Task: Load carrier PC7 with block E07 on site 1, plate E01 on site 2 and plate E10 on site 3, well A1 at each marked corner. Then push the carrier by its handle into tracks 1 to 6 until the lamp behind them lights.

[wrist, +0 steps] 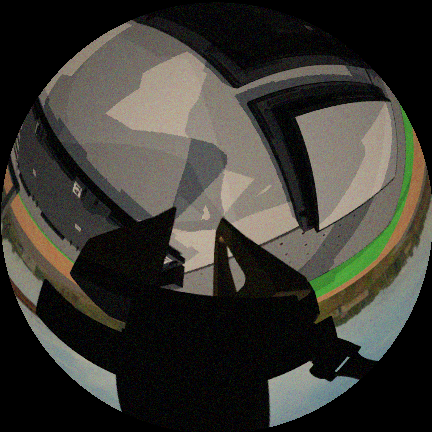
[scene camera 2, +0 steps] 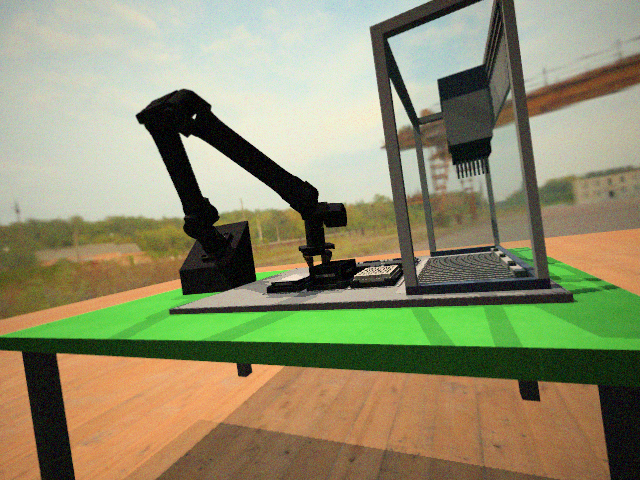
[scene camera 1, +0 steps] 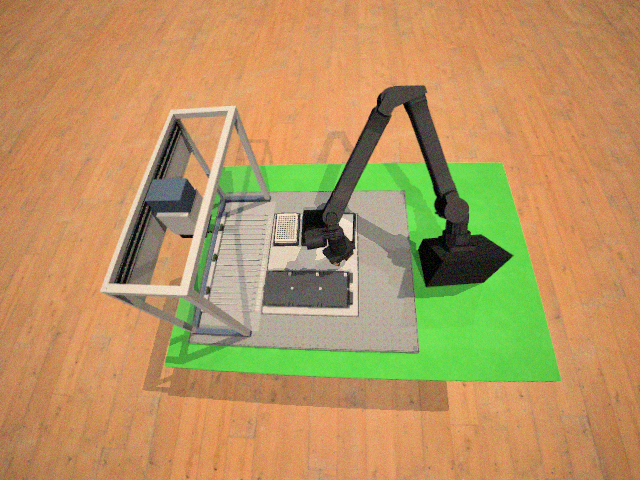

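Pixels of known places: gripper, fingertip midpoint: (wrist: pixel 196 219) (scene camera 1: pixel 341 262); arm's base, link origin: (scene camera 2: pixel 217 247) (scene camera 1: pixel 455 245).
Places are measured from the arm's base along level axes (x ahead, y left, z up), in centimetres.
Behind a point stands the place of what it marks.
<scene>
Carrier PC7 (scene camera 1: pixel 305 297) @[y 10.6, x 51.9, z -12.7 cm] (wrist: pixel 52 172) @[y 3.1, x 51.4, z -12.7 cm] is a long dark plate with small white marks, lying flat; its handle end is nearest the arm base. Its sites look empty. A white-welled plate (scene camera 1: pixel 286 227) @[y -18.0, x 58.9, z -11.2 cm] (scene camera 2: pixel 379 272) @[y -21.0, x 59.9, z -11.3 cm] stands at the back of the pale board (scene camera 1: pixel 310 311) @[y 15.6, x 50.3, z -13.7 cm]. A dark block (scene camera 1: pixel 312 219) @[y -19.6, x 48.3, z -9.2 cm] (scene camera 2: pixel 338 269) @[y -23.7, x 51.1, z -9.3 cm] (wrist: pixel 240 30) stands beside it, partly hidden by the arm. A pale flat area with a dark edge (scene camera 2: pixel 290 281) @[y -22.7, x 38.0, z -11.2 cm] (wrist: pixel 350 150) @[y -13.5, x 38.2, z -11.1 cm] is beside the block. Labels cannot be read. My gripper (scene camera 1: pixel 337 262) @[y -2.5, x 38.1, z -13.7 cm] (scene camera 2: pixel 318 264) @[y -2.5, x 38.1, z -13.7 cm] (wrist: pixel 196 219) @[y -2.5, x 38.1, z -13.7 cm] is partly open and empty, low between the block and the carrier.
The grooved tracks (scene camera 1: pixel 240 253) @[y -9.1, x 77.7, z -13.8 cm] (scene camera 2: pixel 454 268) run toward small dark lamps (scene camera 1: pixel 214 257) @[y -7.1, x 87.3, z -11.6 cm] at the far edge. A tall frame (scene camera 1: pixel 209 178) @[y -7.5, x 70.6, z 34.3 cm] (scene camera 2: pixel 395 165) @[y -35.0, x 67.7, z 9.4 cm] stands over them, carrying a dispensing head (scene camera 1: pixel 173 196) @[y -4.3, x 80.8, z 32.2 cm] (scene camera 2: pixel 467 116) with downward tips. All stands on a grey base (scene camera 1: pixel 387 330) @[y 23.6, x 24.3, z -13.7 cm] on the green table.
</scene>
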